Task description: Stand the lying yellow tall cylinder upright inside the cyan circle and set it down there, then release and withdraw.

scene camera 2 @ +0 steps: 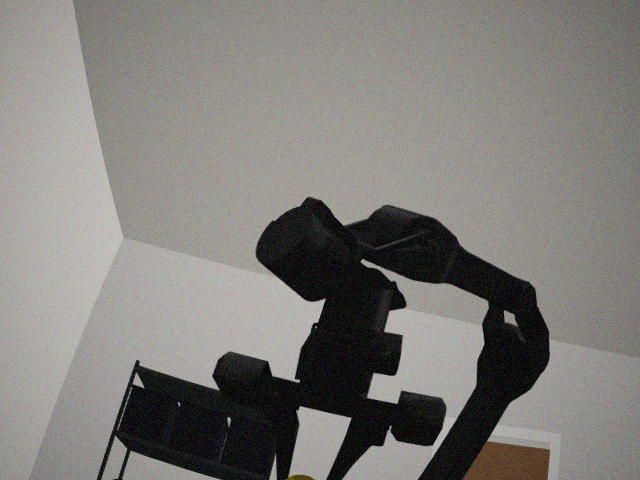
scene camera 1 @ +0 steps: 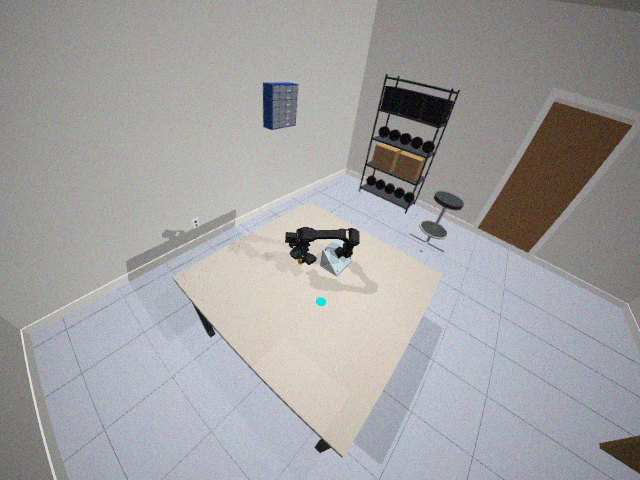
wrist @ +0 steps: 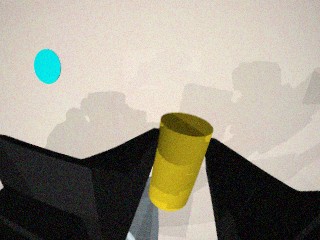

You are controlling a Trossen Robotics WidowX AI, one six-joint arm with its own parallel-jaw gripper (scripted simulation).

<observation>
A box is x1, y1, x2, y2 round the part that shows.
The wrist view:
my gripper: 183, 139 [0, 128, 319, 239]
yellow tall cylinder: 183, 140 [149, 112, 212, 210], held by my gripper
</observation>
